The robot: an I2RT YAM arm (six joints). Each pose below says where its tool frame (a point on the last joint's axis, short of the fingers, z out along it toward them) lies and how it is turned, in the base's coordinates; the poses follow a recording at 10 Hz.
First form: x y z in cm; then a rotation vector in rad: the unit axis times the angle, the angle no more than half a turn.
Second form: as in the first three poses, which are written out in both.
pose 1, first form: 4.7, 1.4, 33.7, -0.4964, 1.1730, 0.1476
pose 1, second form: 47, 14, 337, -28.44, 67.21, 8.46
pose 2, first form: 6.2, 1.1, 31.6, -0.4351, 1.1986, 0.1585
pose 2, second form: 62, 11, 316, -24.93, 68.67, 9.08
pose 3, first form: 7.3, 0.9, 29.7, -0.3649, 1.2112, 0.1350
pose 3, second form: 73, 9, 297, -20.91, 69.40, 7.73
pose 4, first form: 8.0, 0.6, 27.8, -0.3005, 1.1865, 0.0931
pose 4, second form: 80, 6, 278, -17.22, 67.98, 5.33
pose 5, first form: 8.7, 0.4, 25.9, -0.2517, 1.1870, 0.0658
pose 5, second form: 87, 4, 259, -14.42, 68.01, 3.77
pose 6, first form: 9.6, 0.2, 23.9, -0.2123, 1.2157, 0.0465
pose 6, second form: 96, 2, 239, -12.16, 69.65, 2.66
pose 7, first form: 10.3, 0.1, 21.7, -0.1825, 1.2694, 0.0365
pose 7, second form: 103, 1, 217, -10.46, 72.73, 2.09
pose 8, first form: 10.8, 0.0, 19.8, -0.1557, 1.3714, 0.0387
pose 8, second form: 108, 0, 198, -8.92, 78.58, 2.22
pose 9, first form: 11.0, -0.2, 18.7, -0.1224, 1.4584, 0.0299
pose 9, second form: 110, -2, 187, -7.01, 83.56, 1.71
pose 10, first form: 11.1, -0.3, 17.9, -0.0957, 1.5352, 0.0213
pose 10, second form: 111, -3, 179, -5.48, 87.96, 1.22
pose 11, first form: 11.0, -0.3, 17.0, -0.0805, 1.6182, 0.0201
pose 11, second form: 110, -3, 170, -4.61, 92.72, 1.15
